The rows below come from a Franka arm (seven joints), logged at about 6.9 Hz.
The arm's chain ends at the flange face. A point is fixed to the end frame.
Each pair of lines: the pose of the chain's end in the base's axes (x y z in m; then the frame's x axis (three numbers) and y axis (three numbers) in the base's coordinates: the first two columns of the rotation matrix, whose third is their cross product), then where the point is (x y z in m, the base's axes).
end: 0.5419, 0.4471, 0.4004, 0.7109, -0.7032, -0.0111, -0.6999, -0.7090, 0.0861
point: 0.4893 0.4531 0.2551
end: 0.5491, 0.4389, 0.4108, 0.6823, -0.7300, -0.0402, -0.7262, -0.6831, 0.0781
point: 0.4948 0.4509 0.2665
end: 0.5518, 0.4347, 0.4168, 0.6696, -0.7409, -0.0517, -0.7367, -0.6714, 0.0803
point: 0.4963 0.4486 0.2732
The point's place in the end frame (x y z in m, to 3 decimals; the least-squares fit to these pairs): -0.040 0.020 0.148
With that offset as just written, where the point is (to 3 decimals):
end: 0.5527, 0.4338, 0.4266, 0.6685, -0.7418, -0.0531, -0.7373, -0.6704, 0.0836
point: 0.497 0.448 0.283
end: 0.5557, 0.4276, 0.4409, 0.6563, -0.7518, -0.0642, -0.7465, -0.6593, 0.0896
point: 0.498 0.443 0.298
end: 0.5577, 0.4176, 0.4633, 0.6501, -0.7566, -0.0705, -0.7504, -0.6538, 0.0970
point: 0.499 0.433 0.321
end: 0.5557, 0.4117, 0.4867, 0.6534, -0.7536, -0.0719, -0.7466, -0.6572, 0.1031
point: 0.496 0.427 0.345
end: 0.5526, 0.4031, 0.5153, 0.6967, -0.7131, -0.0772, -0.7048, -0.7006, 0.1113
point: 0.491 0.414 0.374
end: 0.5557, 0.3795, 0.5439, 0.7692, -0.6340, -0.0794, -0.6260, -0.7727, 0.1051
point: 0.493 0.385 0.402
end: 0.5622, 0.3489, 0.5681, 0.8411, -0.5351, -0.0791, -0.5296, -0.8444, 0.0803
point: 0.502 0.350 0.426
